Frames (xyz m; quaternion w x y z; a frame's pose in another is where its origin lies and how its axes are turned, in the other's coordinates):
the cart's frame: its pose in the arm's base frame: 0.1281 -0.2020 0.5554 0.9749 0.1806 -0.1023 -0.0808
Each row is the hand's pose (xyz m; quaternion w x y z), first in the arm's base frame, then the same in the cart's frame.
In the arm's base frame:
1: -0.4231 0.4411 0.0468 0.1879 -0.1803 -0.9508 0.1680
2: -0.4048 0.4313 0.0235 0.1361 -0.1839 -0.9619 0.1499
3: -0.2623 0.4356 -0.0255 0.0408 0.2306 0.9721 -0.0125
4: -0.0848 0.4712 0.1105 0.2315 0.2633 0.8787 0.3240
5: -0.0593 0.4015 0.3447 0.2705 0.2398 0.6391 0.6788
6: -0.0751 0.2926 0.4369 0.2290 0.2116 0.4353 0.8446
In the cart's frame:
1: -0.7441 0.3388 -0.5546 0.2343 -0.1157 -0.8919 0.3691
2: -0.7285 0.3234 -0.5768 0.1858 -0.1108 -0.9116 0.3496
3: -0.6000 0.3265 -0.6556 0.0170 -0.1376 -0.9682 0.2080
4: -0.4123 0.4308 -0.5838 0.1572 0.1770 0.9601 0.1489
5: -0.3343 0.4560 -0.3522 0.1868 0.2027 0.7927 0.5437
6: -0.3127 0.3877 -0.2278 0.1487 0.2162 0.6174 0.7416

